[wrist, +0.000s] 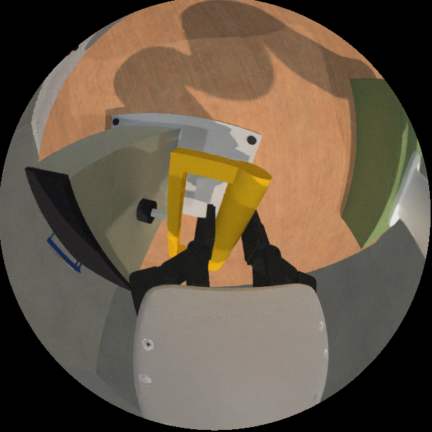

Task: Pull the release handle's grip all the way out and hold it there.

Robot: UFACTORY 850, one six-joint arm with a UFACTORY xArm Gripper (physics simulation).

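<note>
The release handle is a yellow D-shaped frame with a thick round grip bar [241, 212], in the middle of the wrist view. It stands out from a grey housing on a pale metal mounting plate [225, 131] with dark bolts at its corners. My gripper [228, 218] is shut on the grip bar: the left finger passes through the handle's opening and lies against the bar's inner side, the right finger lies along its outer side. The fingertips are partly hidden by the bar. A short rod with a black knob [146, 211] sticks out left of the handle.
A grey-beige housing [117, 185] with a black edge panel [55, 195] stands at the left. A green block [376, 155] is at the right, with a pale rounded object [412, 200] beyond it. A blue handle-like bar [62, 254] shows at the lower left. The wooden table [305, 150] carries shadows.
</note>
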